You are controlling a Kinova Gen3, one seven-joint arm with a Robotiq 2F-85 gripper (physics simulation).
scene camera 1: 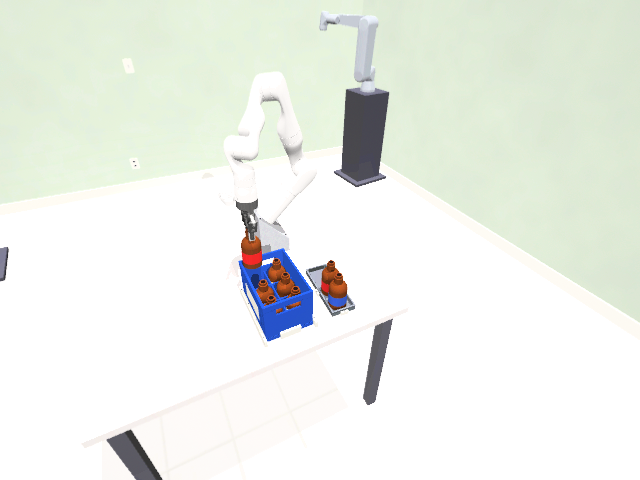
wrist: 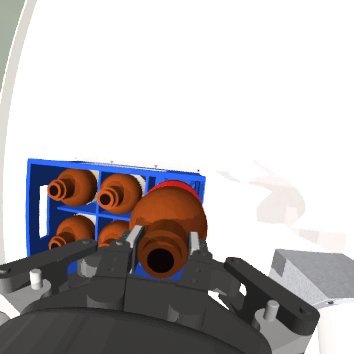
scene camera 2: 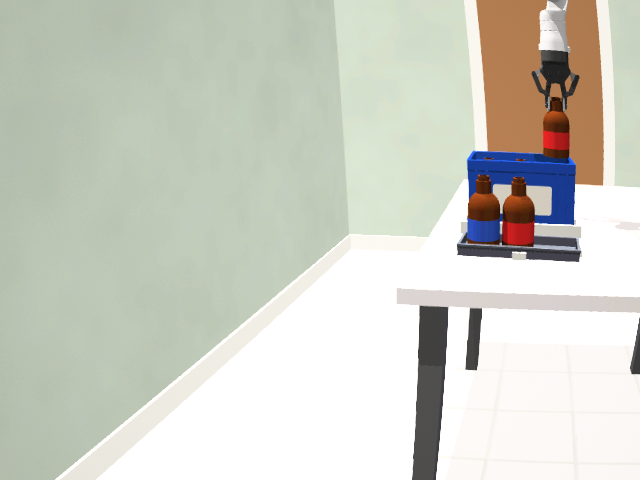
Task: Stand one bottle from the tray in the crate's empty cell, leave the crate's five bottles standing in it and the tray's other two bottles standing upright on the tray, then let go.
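Places are measured from the arm's base along level axes (x ahead, y left, z up), in centimetres.
Where they show: gripper, fingertip midpoint: point(scene camera 1: 250, 237) point(wrist: 164, 239) point(scene camera 2: 556, 111); arm's base at its link origin: point(scene camera 1: 265, 217) point(wrist: 340, 307).
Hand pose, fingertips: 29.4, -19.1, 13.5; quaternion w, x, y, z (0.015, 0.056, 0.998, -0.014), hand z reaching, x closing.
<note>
Each offset is from my fingertips to the top centre of the thing, as dx, dy, dz. "pt": to the spot under its first point.
My gripper point(scene camera 1: 250, 235) point(scene camera 2: 556, 104) point(wrist: 164, 239) is shut on the neck of a brown bottle with a red label @(+0.1, -0.2, +3.7) point(scene camera 1: 251, 256) point(scene camera 2: 556, 139) point(wrist: 170, 207). The bottle hangs upright above the end of the blue crate @(+10.5, +3.3, -11.9) point(scene camera 1: 289, 322) point(scene camera 2: 522, 167) point(wrist: 65, 163) nearest the arm's base, its bottom about level with the rim. Several brown bottles stand in the crate's other cells. In the wrist view the held bottle hides much of the cell below. A blue-label bottle @(+21.7, +24.7, -13.4) point(scene camera 1: 338, 292) point(scene camera 2: 483, 229) and a red-label bottle @(+14.0, +26.6, -13.4) point(scene camera 1: 327, 284) point(scene camera 2: 518, 232) stand upright on the grey tray @(pt +2.9, +26.5, -28.9) point(scene camera 1: 315, 275) point(scene camera 2: 558, 254).
The tray stands beside the crate on the white table point(scene camera 1: 180, 361) point(scene camera 2: 516, 297). The arm's base bracket point(scene camera 1: 273, 236) point(wrist: 312, 275) stands close behind the crate. A second arm point(scene camera 1: 364, 49) on a dark pedestal point(scene camera 1: 363, 134) stands far back.
</note>
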